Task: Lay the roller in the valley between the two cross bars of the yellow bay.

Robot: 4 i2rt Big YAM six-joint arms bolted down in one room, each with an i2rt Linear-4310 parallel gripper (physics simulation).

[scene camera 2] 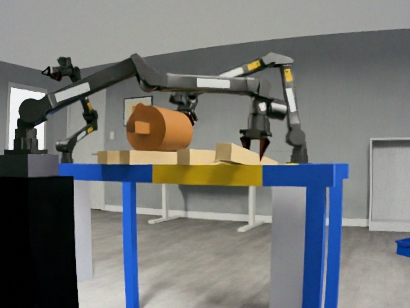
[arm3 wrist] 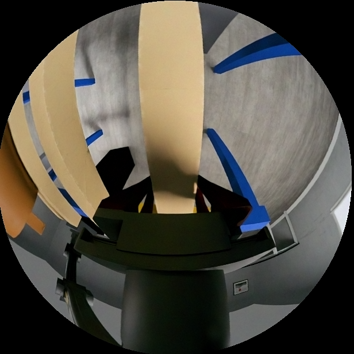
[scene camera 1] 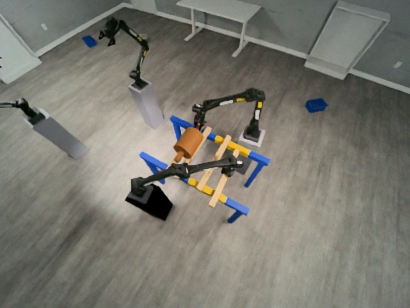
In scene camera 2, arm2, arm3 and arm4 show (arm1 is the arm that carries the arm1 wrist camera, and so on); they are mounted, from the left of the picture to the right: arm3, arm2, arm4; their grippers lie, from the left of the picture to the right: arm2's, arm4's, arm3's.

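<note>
The orange roller (arm3 wrist: 17, 185) (scene camera 1: 189, 142) (scene camera 2: 172, 129) lies on cross bars, at the left end of the yellow rail section (scene camera 2: 207, 175) in scene camera 2. Several pale wooden cross bars (scene camera 1: 215, 162) (scene camera 2: 195, 157) span the rails. Arm3's gripper (arm3 wrist: 174, 182) (scene camera 2: 253, 147) points down, its fingers against both sides of the rightmost cross bar (arm3 wrist: 171, 100) (scene camera 2: 235, 153). Arm4's gripper (scene camera 2: 193, 118) is at the roller's far end; its grip is hidden. Arm2's gripper (scene camera 2: 46, 71) is open, away at the left. Arm1 can't be placed.
The blue frame (arm3 wrist: 282, 50) (scene camera 1: 257, 157) (scene camera 2: 305, 175) carries the bars. In scene camera 1, an arm crosses over the frame from the dark pedestal (scene camera 1: 155, 202); another arches behind it. Blue bins (scene camera 1: 316, 105) (scene camera 1: 89, 41) and a white table (scene camera 1: 220, 7) stand farther off.
</note>
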